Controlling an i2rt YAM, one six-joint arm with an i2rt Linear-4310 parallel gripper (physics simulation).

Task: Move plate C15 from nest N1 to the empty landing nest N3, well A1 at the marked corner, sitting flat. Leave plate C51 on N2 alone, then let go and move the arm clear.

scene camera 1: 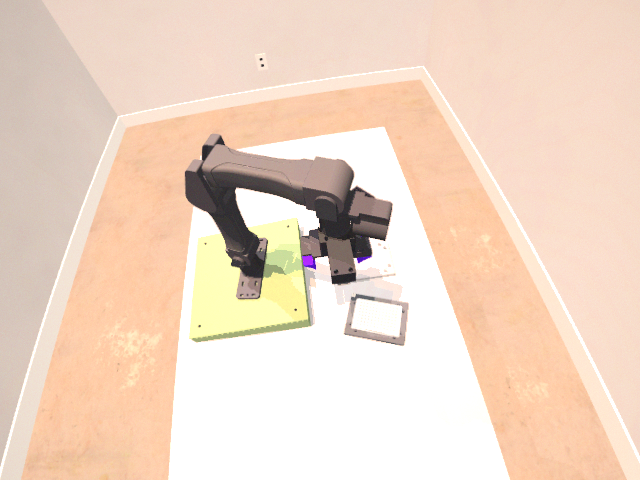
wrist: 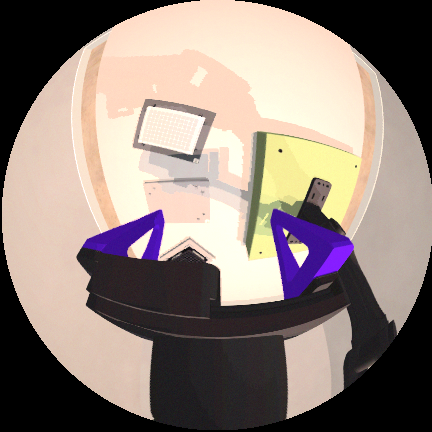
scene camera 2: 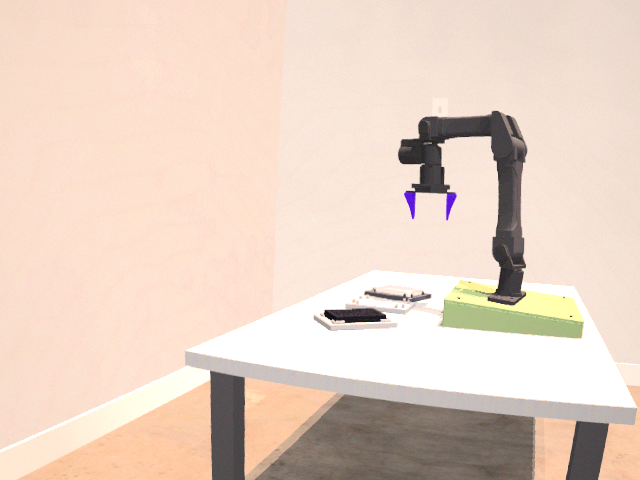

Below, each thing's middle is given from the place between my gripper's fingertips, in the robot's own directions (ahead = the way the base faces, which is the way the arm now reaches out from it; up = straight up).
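Scene:
The black gridded plate [scene camera 2: 359, 315] is 22 cm below my hand. It is also 5 cm ahead of my hand, and 36 cm to the left of it.

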